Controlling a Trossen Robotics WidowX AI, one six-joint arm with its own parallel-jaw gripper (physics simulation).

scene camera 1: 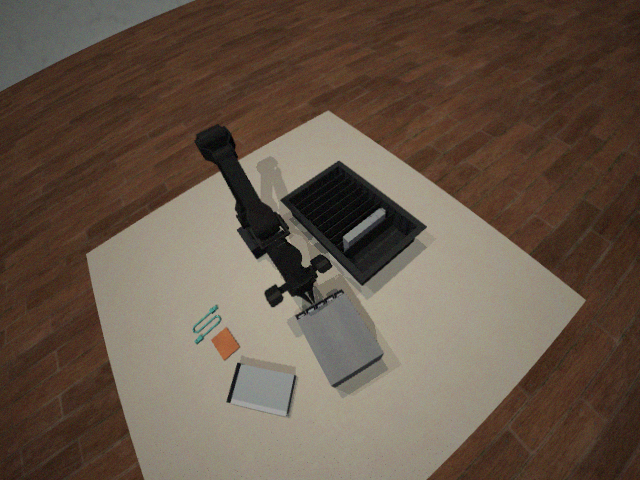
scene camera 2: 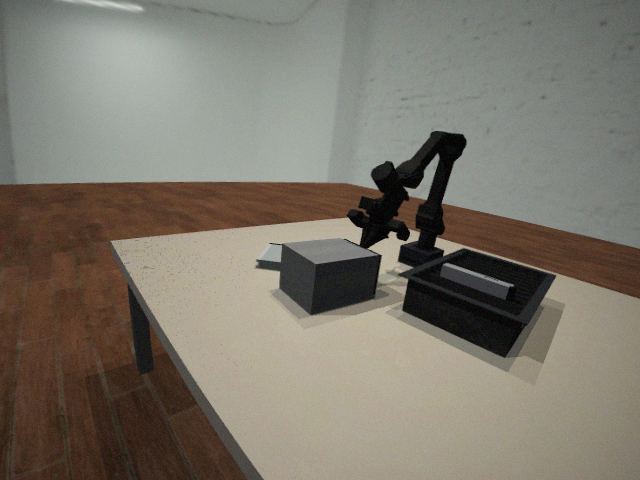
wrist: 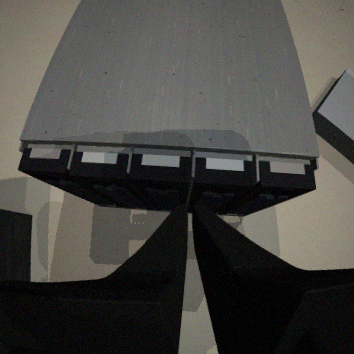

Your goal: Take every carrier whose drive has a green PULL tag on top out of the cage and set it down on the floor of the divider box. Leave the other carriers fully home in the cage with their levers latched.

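Places are measured from the arm's base along level axes (x right, y down, z ahead), in millimetres.
Pixels of known places: gripper, fingertip midpoint: point(scene camera 1: 313, 303) point(wrist: 188, 211); arm's base, link origin: point(scene camera 2: 425, 247).
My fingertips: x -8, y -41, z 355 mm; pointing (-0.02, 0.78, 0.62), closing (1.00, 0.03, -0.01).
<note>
Ahead of a thing's pixels: the offset from my fingertips to its middle. "spot": to the spot under its first point.
The grey cage @[dz +110, dx -3, dy +52 mm] point(scene camera 1: 343, 341) point(scene camera 2: 330, 253) point(wrist: 170, 75) stands on the table with several black-fronted carriers @[dz +94, dx +24, dy +38 mm] point(wrist: 225, 164) side by side in it. Pale strips show at their front tops; green tags do not show and the drive tops are hidden. My gripper point(scene camera 1: 311, 302) point(scene camera 2: 362, 245) point(wrist: 188, 211) is shut and empty, its tips together close to the carrier fronts, near the line between the middle carrier and the one right of it in the wrist view. Whether they touch is unclear. The black divider box @[dz -188, dx -268, dy +70 mm] point(scene camera 1: 323, 242) point(scene camera 2: 454, 322) holds one grey carrier @[dz -109, dx -274, dy +42 mm] point(scene camera 1: 364, 228) point(scene camera 2: 475, 281).
A silver drive-like block @[dz +89, dx +247, dy +88 mm] point(scene camera 1: 263, 390) point(scene camera 2: 269, 254) point(wrist: 341, 110) lies flat on the table beside the cage. An orange square @[spot: dz -87, dx +283, dy +96 mm] point(scene camera 1: 225, 343) and a teal cable @[spot: dz -165, dx +265, dy +97 mm] point(scene camera 1: 220, 319) lie near it. The divider box stands on the cage's other side, close to the arm's base.
</note>
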